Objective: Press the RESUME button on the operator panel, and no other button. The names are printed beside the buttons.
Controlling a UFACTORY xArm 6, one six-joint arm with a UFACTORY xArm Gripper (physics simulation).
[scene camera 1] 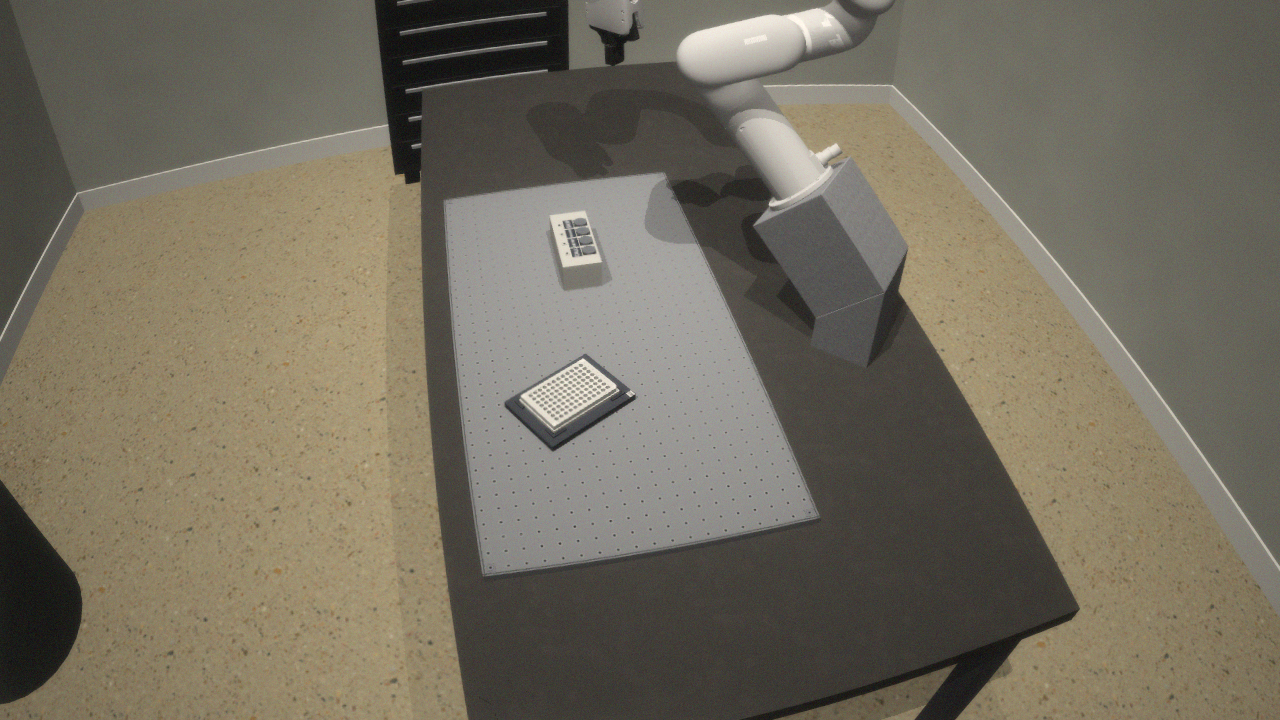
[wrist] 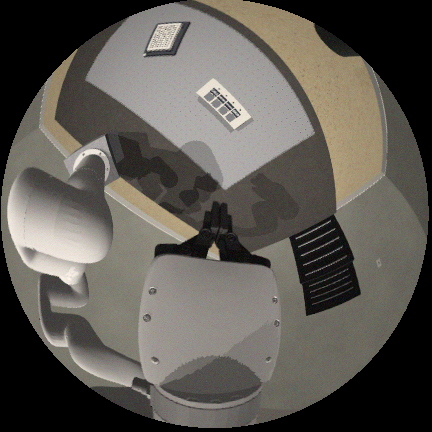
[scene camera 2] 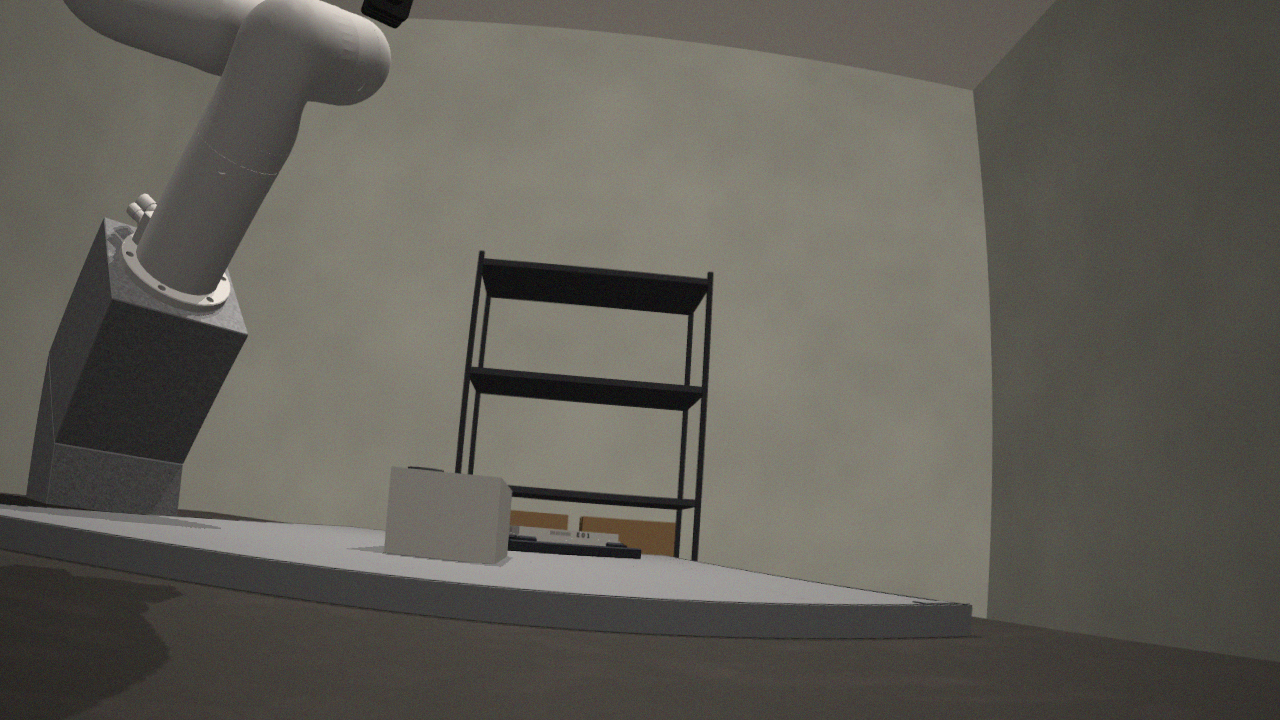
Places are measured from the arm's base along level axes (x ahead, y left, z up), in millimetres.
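Pixels of known places: gripper, between the fingertips: (scene camera 1: 614, 62) (wrist: 217, 210) (scene camera 2: 383, 16); arm's base, origin of its link: (scene camera 1: 802, 189) (wrist: 91, 168) (scene camera 2: 173, 274).
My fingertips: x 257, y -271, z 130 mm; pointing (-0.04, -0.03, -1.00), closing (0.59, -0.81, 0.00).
Note:
For each thing: its top centre in the pictures, then the offset to it from my fingertips. Level surfaces: height alone.
- operator panel, centre of its top: (scene camera 2: 460, 476) (scene camera 1: 574, 236) (wrist: 224, 102) 311 mm down, 90 mm ahead, 86 mm left
- white well plate, centre of its top: (scene camera 2: 551, 529) (scene camera 1: 569, 391) 341 mm down, 157 mm ahead, 438 mm left
- grey board, height of its surface: 367 mm down
The operator panel (scene camera 1: 581, 272) (scene camera 2: 445, 516) (wrist: 242, 121) is a pale box standing on the grey perforated board. Its top bears a row of several dark round buttons with dark printed labels beside them, seen in scene camera 1 and the wrist view. The names are too small to read, so I cannot tell which button is RESUME. My gripper (scene camera 1: 614, 61) (wrist: 217, 210) is shut and empty. It hangs high above the table, well away from the panel, beyond the board's end. In scene camera 2 a dark tip of it shows at the top edge.
A white well plate (scene camera 1: 569, 394) (wrist: 166, 37) sits on a dark holder on the grey board (scene camera 1: 644, 483) (wrist: 150, 85). The arm's grey pedestal (scene camera 1: 827, 259) (scene camera 2: 147, 376) stands beside the board. A black drawer cabinet (scene camera 1: 474, 53) (wrist: 322, 247) stands behind the table. A black shelf rack (scene camera 2: 590, 284) shows in scene camera 2.

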